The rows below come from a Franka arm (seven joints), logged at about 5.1 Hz.
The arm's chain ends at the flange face. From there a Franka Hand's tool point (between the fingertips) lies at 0.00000 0.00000 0.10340 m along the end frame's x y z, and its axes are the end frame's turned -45 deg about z.
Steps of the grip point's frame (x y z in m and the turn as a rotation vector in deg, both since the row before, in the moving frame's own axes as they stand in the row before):
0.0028 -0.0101 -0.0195 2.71 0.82 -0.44
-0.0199 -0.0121 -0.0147 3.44 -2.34 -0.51
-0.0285 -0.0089 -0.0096 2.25 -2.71 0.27
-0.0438 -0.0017 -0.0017 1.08 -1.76 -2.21
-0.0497 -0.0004 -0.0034 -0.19 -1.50 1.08
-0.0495 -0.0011 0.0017 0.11 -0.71 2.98
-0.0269 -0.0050 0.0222 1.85 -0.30 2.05
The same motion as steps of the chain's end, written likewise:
-0.0027 -0.0046 -0.0194 2.50 -1.34 -0.44
-0.0153 0.0069 -0.0144 0.78 -4.09 -0.51
-0.0201 0.0133 -0.0094 -0.33 -3.51 0.27
-0.0286 0.0288 -0.0016 -0.48 -2.01 -2.21
-0.0337 0.0327 -0.0034 -1.20 -0.93 1.08
-0.0347 0.0335 0.0017 -0.42 -0.58 2.98
-0.0198 0.0175 0.0223 1.10 -1.52 2.05

